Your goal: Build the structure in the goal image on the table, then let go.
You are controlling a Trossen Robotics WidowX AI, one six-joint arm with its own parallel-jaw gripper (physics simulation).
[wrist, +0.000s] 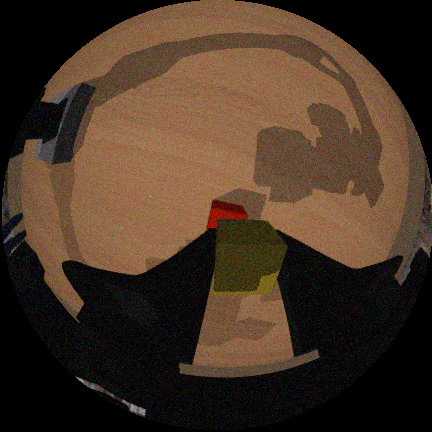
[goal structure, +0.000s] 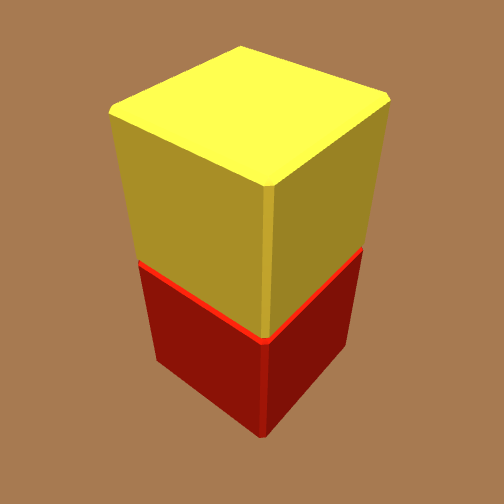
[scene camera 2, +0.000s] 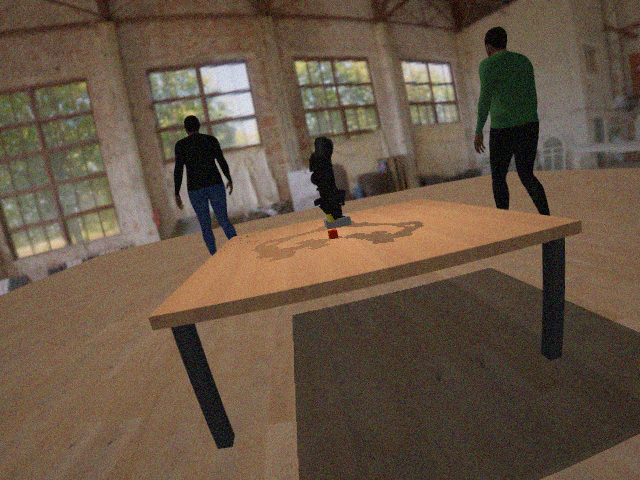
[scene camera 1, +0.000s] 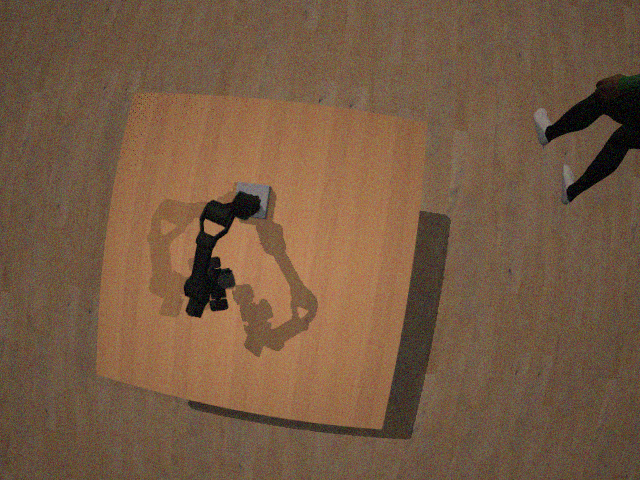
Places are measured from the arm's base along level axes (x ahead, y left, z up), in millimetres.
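Where they show: gripper, fingertip midpoint: [wrist: 243,235] [scene camera 2: 334,219]; arm's base at its link origin: [wrist: 53,120] [scene camera 2: 337,217] [scene camera 1: 250,204].
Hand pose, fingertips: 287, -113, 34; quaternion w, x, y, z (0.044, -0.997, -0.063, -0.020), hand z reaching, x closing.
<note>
Each offset is from my fingertips to the centre of the thing, as dx, dy, dz. Level surfaces: height alone.
My gripper [scene camera 1: 222,281] [scene camera 2: 331,214] [wrist: 243,235] is shut on a yellow block @(+0, -8, +10) [scene camera 2: 329,218] [wrist: 245,255], with one black finger on each side of it. The yellow block is held above the table. A red block @(-6, -15, -60) [scene camera 2: 332,234] [wrist: 225,216] rests on the table below. In the wrist view the yellow block covers part of the red block, which shows just beyond its upper left edge. The two blocks are apart. In scene camera 1 neither block shows; the arm is over that area.
The wooden table @(dz -77) [scene camera 1: 336,310] [scene camera 2: 248,279] [wrist: 165,150] carries the arm's grey base block [scene camera 1: 264,202] [scene camera 2: 338,223] [wrist: 74,125]. Shadows of the arm lie across the table. A person in green [scene camera 2: 509,90] and a person in black [scene camera 2: 202,160] stand beyond the table.
</note>
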